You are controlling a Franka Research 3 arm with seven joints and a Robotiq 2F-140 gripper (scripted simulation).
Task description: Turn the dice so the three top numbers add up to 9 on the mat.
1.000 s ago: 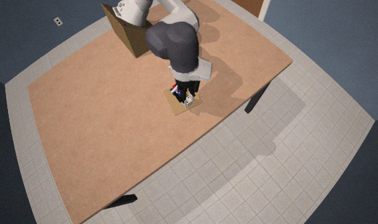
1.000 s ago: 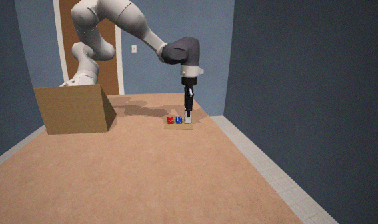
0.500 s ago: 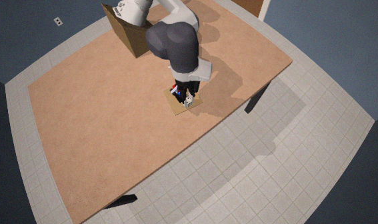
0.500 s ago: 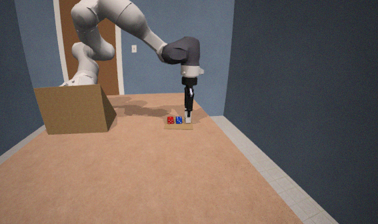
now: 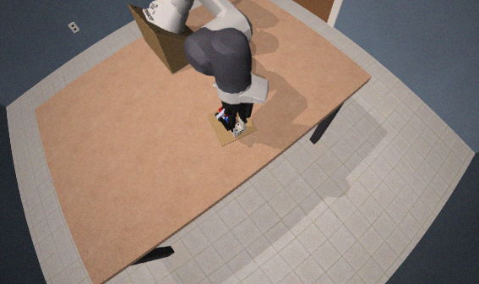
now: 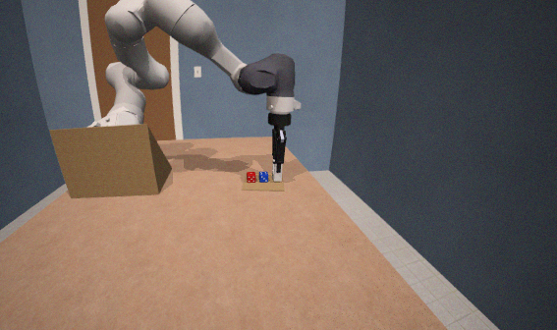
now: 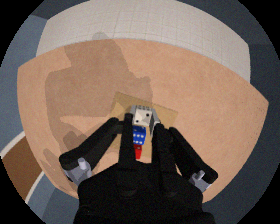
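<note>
Now: hand 20 mm above the white die. The rest, counted from my hand: blue die 50 mm behind, 20 mm below; then tan mat 50 mm behind, 40 mm below; then red die 90 mm behind, 20 mm below.
</note>
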